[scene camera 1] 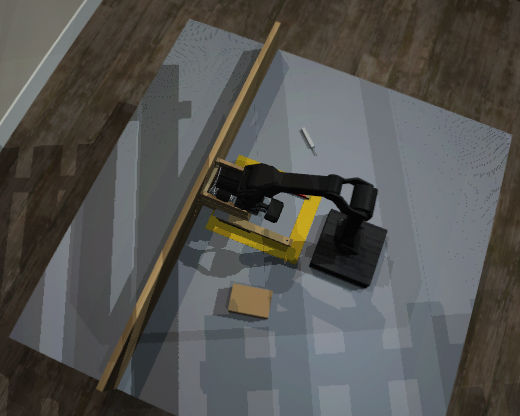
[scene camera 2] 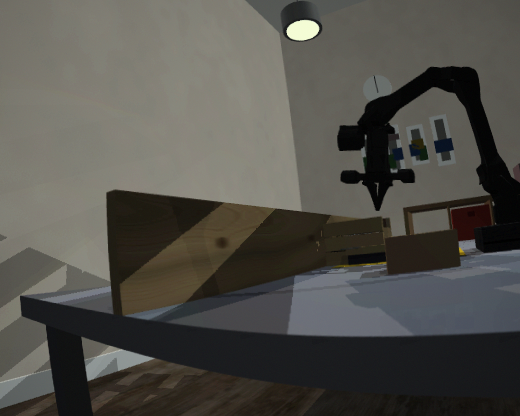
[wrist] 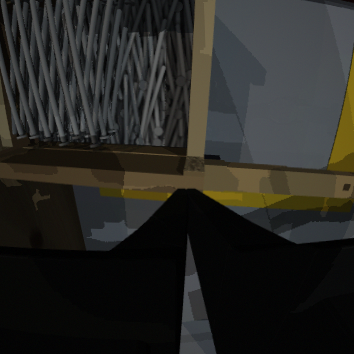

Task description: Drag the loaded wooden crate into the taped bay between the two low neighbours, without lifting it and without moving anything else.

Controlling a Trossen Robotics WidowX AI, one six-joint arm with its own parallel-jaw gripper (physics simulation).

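Places are measured from the arm's base along level axes (x right, y down, z ahead), in centimetres.
Pixels of known places: gripper, fingertip midpoint: (scene camera 1: 245, 208) (scene camera 2: 377, 210) (wrist: 185, 197); arm's base, link origin: (scene camera 1: 346, 245) (scene camera 2: 511, 222).
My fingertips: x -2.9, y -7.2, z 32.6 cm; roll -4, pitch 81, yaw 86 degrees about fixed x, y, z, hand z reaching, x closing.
Note:
For each thing: its middle in the pictures, then the offset to it from my fingertips.
- wooden crate, body centre: (wrist: 101, 74) (scene camera 2: 360, 241) (scene camera 1: 232, 191) dx +6.1, dy +7.1, dz +7.0 cm
- yellow tape, body centre: (scene camera 1: 303, 222) dx +6.8, dy +12.7, dz -17.7 cm
- wooden strip, body centre: (wrist: 224, 170) (scene camera 2: 393, 252) (scene camera 1: 252, 229) dx -2.3, dy +10.6, dz -3.3 cm
- thin, body centre: (scene camera 1: 276, 182) dx +16.3, dy +12.0, dz -4.5 cm
- cardboard-coloured block, body centre: (scene camera 2: 419, 251) (scene camera 1: 250, 301) dx -24.0, dy +9.7, dz -11.3 cm
- small white marker-like object, body centre: (scene camera 1: 309, 141) dx +35.1, dy +12.1, dz -9.6 cm
The wooden crate (scene camera 1: 225, 205) (scene camera 2: 353, 241) (wrist: 200, 95), full of grey nails (wrist: 60, 75), stands upright against the long board at the back end of the bay marked by yellow tape (scene camera 1: 305, 220) (wrist: 345, 140). One low neighbour, a wooden strip (scene camera 1: 257, 232) (wrist: 280, 179), lies along one taped side, close beside the crate. Something red and thin (scene camera 1: 302, 195), perhaps the other neighbour, shows beside the arm, which mostly hides it. My gripper (scene camera 2: 377, 208) (wrist: 185, 197) is shut and empty, pointing down. Its tips are above the crate's height in scene camera 2; the arm hides them in scene camera 1.
A long upright board (scene camera 1: 240, 105) (scene camera 2: 200, 250) runs behind the crate across the table. A cardboard-coloured block (scene camera 1: 250, 301) (scene camera 2: 422, 252) stands apart from the bay. A small white marker-like object (scene camera 1: 307, 138) lies on the other side. My black base (scene camera 1: 350, 255) stands near the bay's front corner.

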